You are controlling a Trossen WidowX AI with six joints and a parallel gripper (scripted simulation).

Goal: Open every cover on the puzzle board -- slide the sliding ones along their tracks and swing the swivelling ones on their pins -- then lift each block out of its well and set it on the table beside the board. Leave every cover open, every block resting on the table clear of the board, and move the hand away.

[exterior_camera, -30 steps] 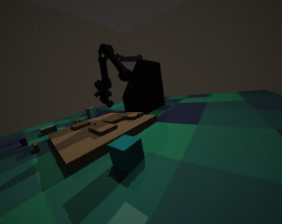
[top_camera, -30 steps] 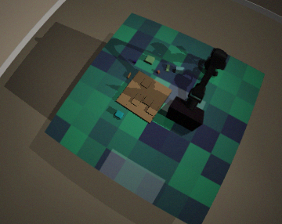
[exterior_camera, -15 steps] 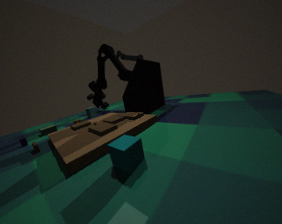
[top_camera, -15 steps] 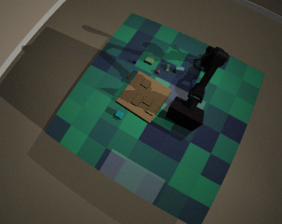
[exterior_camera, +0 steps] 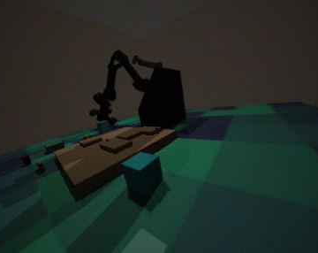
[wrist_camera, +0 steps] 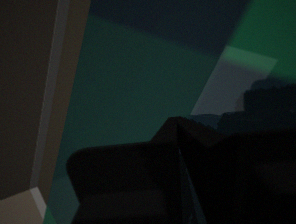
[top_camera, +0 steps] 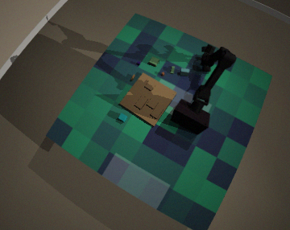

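The orange block is 33 cm to the left of my gripper tip, 19 cm ahead of it and 1 cm above it. Also, from my gripper tip: green block (31 cm ahead, 28 cm to the left, 1 cm above); small dark blue block (40 cm ahead, 36 cm to the left, 1 cm above); light teal block (22 cm to the left, 7 cm ahead, 2 cm above).
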